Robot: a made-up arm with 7 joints.
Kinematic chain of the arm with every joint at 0, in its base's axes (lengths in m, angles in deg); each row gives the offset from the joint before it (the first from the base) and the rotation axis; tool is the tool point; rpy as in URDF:
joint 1: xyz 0 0 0.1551 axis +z
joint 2: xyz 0 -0.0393 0.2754 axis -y
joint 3: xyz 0 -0.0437 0.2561 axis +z
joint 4: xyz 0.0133 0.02 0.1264 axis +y
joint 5: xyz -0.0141 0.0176 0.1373 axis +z
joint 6: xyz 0 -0.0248 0.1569 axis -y
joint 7: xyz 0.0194 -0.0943 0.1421 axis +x
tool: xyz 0 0 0 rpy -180 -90 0
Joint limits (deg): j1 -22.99..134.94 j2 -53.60..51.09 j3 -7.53..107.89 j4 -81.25..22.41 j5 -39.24..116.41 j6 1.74..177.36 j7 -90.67..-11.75
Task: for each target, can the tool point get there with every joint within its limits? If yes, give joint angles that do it. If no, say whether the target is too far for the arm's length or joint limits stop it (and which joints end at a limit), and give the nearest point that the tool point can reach.
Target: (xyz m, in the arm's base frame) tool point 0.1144 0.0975 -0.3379
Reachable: no: joint limits stop it (at a limit: joint 1, joint 2, joint 4, joint 5) | nearest point 0.3682 -0.1979 0.3136 | short by 0.759 m
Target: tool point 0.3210 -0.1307 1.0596
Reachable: yes | joints 10.78 -37.17 28.44 -0.63 -21.04 96.80 -68.55
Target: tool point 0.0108 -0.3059 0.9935
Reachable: yes | joints 57.27 28.30 77.45 -51.01 98.86 129.71 -33.24
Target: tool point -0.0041 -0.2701 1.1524
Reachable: yes | joints 35.65 14.89 10.30 4.69 40.13 72.86 -64.71
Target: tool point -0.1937 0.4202 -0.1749
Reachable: no: joint limits stop it (at a limit: joint 1, joint 2, joint 3, joint 4, joint 5) | nearest point -0.4015 0.1593 0.3020 | short by 0.582 m
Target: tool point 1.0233 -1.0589 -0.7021
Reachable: no: too far | nearest point 0.4113 -0.4256 0.3371 | short by 1.362 m
